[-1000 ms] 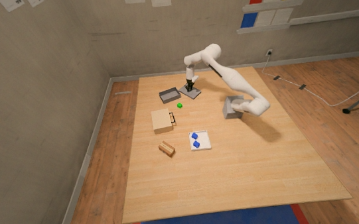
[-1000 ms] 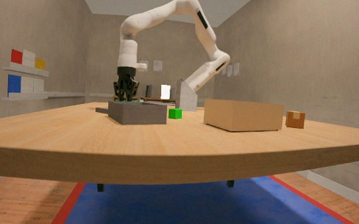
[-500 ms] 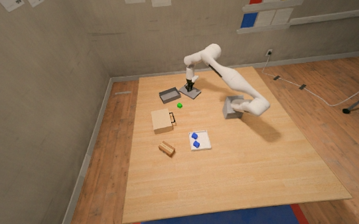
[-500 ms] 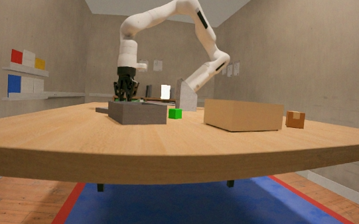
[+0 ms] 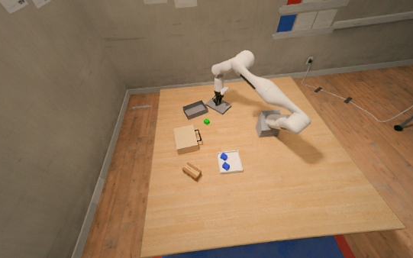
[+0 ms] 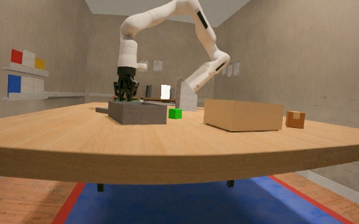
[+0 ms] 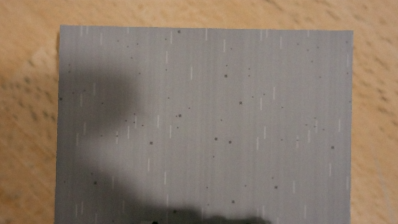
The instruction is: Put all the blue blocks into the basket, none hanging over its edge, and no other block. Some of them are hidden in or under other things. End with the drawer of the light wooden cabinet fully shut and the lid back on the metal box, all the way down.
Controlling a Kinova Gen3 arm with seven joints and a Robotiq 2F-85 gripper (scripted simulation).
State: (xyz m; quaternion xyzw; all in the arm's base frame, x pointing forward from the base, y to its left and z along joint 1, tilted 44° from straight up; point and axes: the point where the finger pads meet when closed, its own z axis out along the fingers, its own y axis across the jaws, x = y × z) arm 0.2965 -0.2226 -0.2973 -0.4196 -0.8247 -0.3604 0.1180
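Now: hand 30 mm above the grey lid. The rest, counted from my hand: metal box: 210 mm ahead, 30 mm to the left, 10 mm below; then green block: 140 mm ahead, 170 mm to the left, 20 mm below; then drawer: 300 mm ahead, 320 mm to the left, 10 mm below.
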